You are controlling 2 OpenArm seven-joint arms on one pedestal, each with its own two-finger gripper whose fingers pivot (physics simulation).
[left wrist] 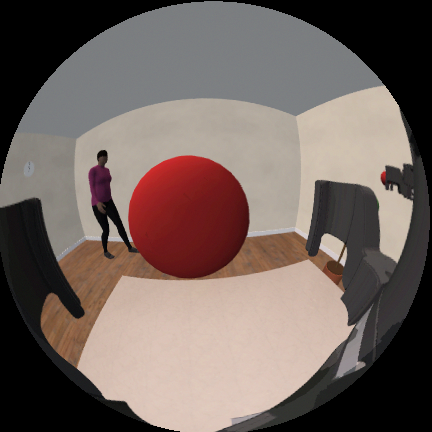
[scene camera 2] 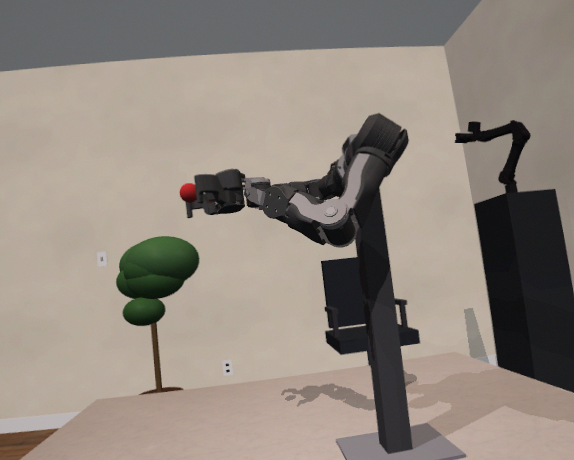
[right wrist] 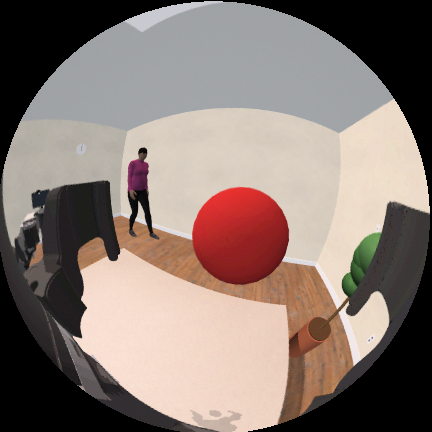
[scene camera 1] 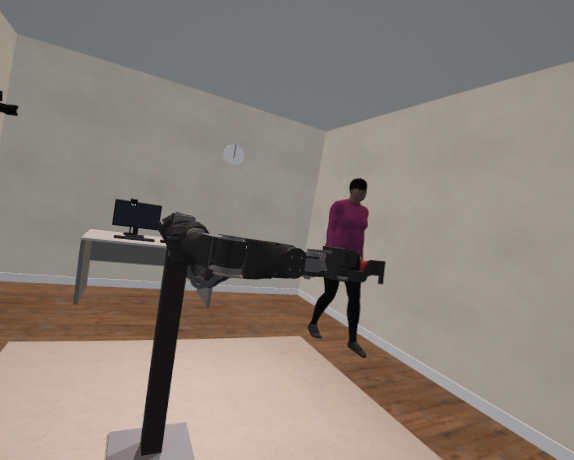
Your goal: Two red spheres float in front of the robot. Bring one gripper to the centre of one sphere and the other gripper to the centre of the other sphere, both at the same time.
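In the left wrist view one red sphere floats near the middle between the open, empty fingers of my left gripper, its centre above the line of the fingertips. In the right wrist view the other red sphere looks smaller, between the open, empty fingers of my right gripper, also above the line of the tips. At the left wrist view's right edge it shows at the front of the right gripper. Scene camera 1 shows a partly hidden sphere; scene camera 2 shows one beside the fingers.
A person in a magenta top stands beyond the mat. A desk with a monitor stands at one side. A potted tree and a chair stand at the other. A dark arm stands on a cabinet.
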